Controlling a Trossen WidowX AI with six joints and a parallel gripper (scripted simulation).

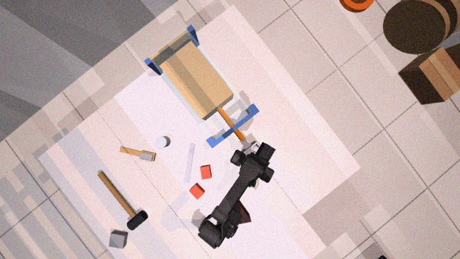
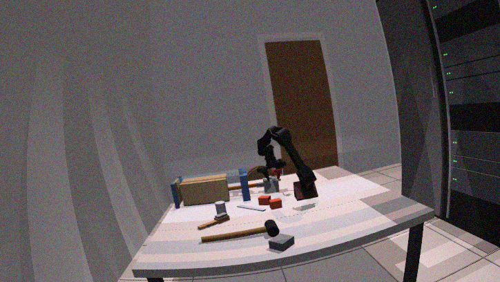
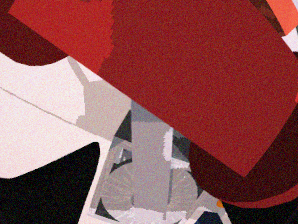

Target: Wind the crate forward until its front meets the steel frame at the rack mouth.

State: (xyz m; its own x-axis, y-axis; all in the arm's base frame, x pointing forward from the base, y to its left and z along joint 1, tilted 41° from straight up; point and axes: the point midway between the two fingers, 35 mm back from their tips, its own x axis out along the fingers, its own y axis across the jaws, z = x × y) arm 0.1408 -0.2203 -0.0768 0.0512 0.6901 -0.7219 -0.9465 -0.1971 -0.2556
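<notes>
My gripper tip is now 2 cm below the grey crank bar and 1 cm to the right of it. From my gripper tip the other things lie so: grey winch 5 cm to the right, 5 cm below; then red knob 5 cm to the left, 5 cm above, 2 cm behind; then blue steel frame 17 cm ahead, 6 cm to the right, 2 cm above.
</notes>
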